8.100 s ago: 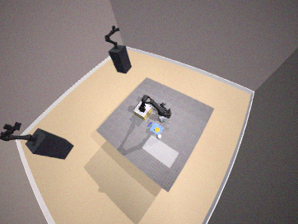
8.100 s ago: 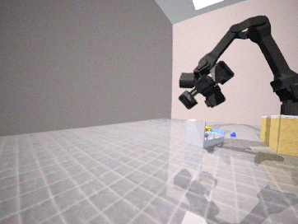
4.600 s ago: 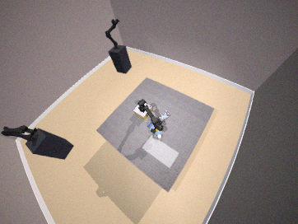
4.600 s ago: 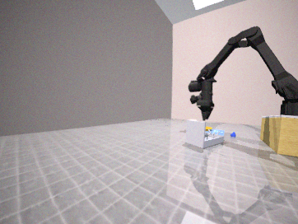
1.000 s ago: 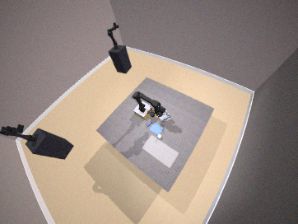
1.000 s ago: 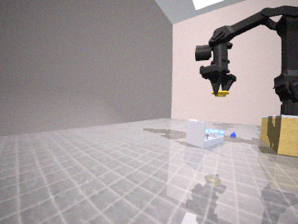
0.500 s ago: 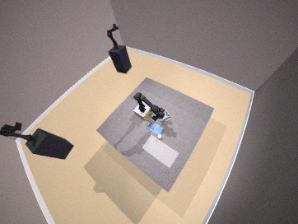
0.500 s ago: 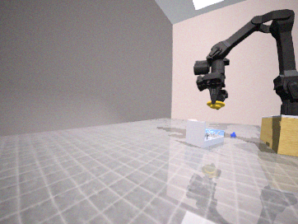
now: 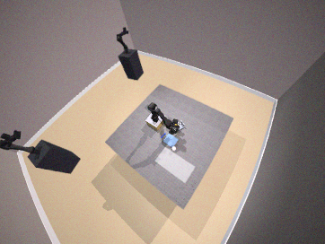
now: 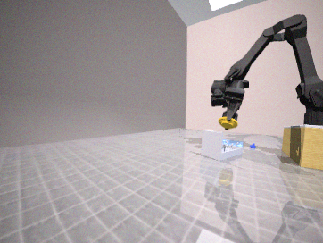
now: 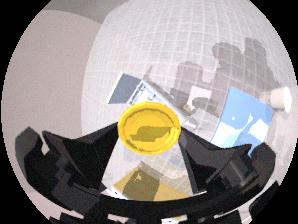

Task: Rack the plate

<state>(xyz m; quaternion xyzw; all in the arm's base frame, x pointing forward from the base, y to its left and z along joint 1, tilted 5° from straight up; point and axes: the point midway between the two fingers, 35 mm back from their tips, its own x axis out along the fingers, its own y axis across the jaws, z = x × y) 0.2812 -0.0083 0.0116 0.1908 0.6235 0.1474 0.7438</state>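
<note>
Now: the dish rack 7 cm below my gripper tip, 4 cm to the left of it and 1 cm ahead of it. Also, from my gripper tip: plate (1 cm above); then white cup (25 cm to the right, 7 cm below, 7 cm ahead); then blue spoon (13 cm to the right, 12 cm behind, 9 cm below).
</note>
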